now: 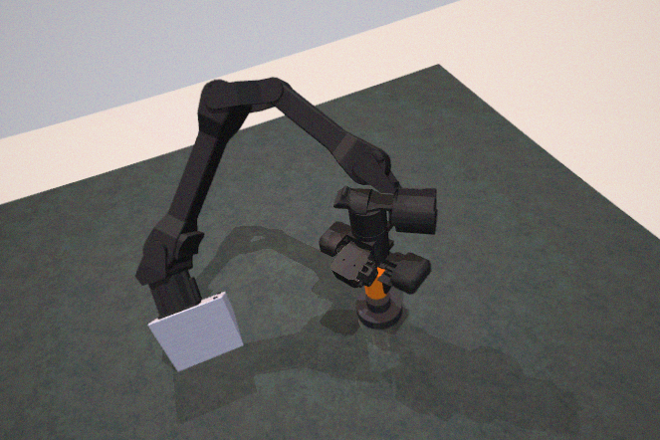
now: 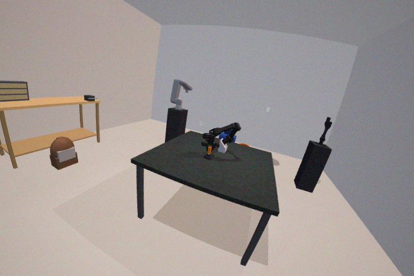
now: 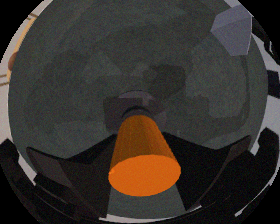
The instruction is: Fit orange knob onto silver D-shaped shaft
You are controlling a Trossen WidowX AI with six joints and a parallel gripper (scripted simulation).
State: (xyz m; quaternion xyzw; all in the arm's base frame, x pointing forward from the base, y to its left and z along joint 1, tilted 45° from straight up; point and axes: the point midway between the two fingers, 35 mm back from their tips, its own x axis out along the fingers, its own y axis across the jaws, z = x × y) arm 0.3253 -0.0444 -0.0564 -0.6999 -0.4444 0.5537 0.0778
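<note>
The orange knob lies 30 mm above my gripper tip. Round my gripper tip: dark round pedestal (40 mm below).
</note>
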